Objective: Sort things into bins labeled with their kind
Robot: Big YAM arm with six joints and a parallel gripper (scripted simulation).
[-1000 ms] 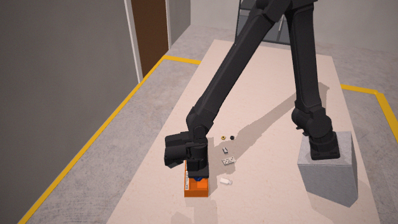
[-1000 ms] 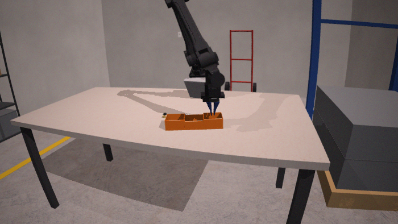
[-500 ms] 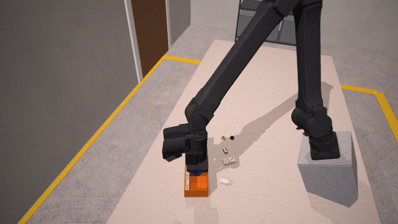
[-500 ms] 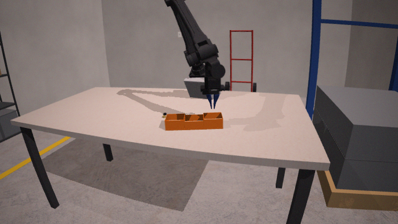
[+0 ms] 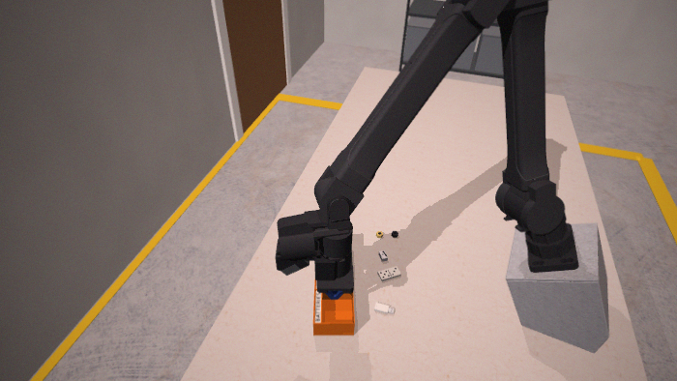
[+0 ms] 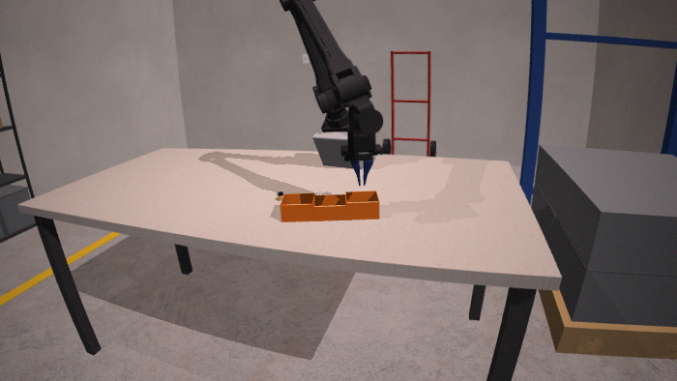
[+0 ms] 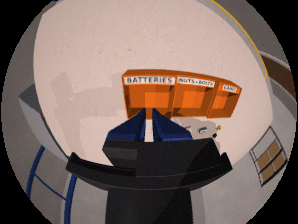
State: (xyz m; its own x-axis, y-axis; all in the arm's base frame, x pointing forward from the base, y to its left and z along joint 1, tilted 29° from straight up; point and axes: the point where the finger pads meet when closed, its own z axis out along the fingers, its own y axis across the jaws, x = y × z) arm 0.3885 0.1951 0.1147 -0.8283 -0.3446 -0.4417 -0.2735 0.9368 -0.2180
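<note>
The white domino lies 90 mm behind my hand, 150 mm to the right of it and 80 mm below it. Also, from my hand: white USB stick (100 mm behind, 50 mm to the right, 80 mm below); then grey thing (60 mm behind, 200 mm to the right, 80 mm below); then orange three-compartment bin (30 mm ahead, 80 mm to the right, 60 mm below).
</note>
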